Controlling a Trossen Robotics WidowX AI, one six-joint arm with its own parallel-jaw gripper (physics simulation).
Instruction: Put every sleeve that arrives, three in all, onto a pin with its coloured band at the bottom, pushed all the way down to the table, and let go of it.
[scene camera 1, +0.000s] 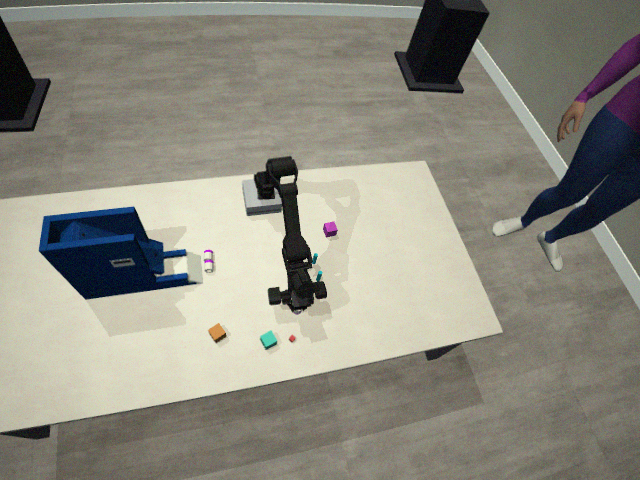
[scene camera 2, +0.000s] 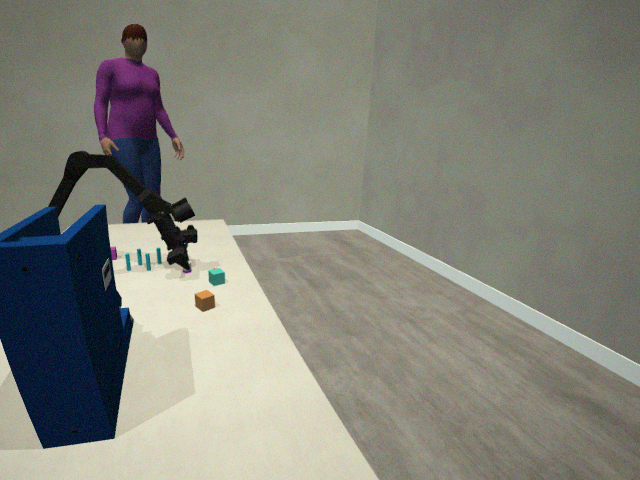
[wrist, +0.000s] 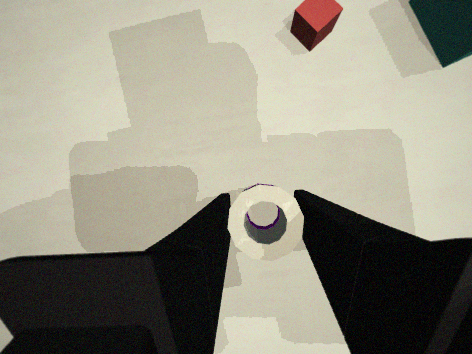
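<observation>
A white sleeve (wrist: 270, 252) stands upright on the table, open end up; its purple band (scene camera 2: 187, 270) shows at its bottom. My gripper (scene camera 1: 297, 308) (scene camera 2: 185, 267) (wrist: 261, 200) points down and is shut on this sleeve, one finger on each side. Two more white sleeves with purple bands (scene camera 1: 208, 256) (scene camera 1: 208, 267) lie end to end beside the chute's outlet. Several teal pins stand upright; two of them (scene camera 1: 314, 258) (scene camera 1: 319, 275) show beside the arm in scene camera 1. In scene camera 2 the pins (scene camera 2: 127, 261) (scene camera 2: 148, 261) carry no sleeves.
A blue chute housing (scene camera 1: 103, 268) (scene camera 2: 46, 330) stands at the left. A red cube (scene camera 1: 292, 338) (wrist: 317, 20) and a teal cube (scene camera 1: 268, 339) (scene camera 2: 216, 276) lie near the gripper. An orange cube (scene camera 1: 217, 332) (scene camera 2: 204, 300) and a purple cube (scene camera 1: 329, 228) lie farther off.
</observation>
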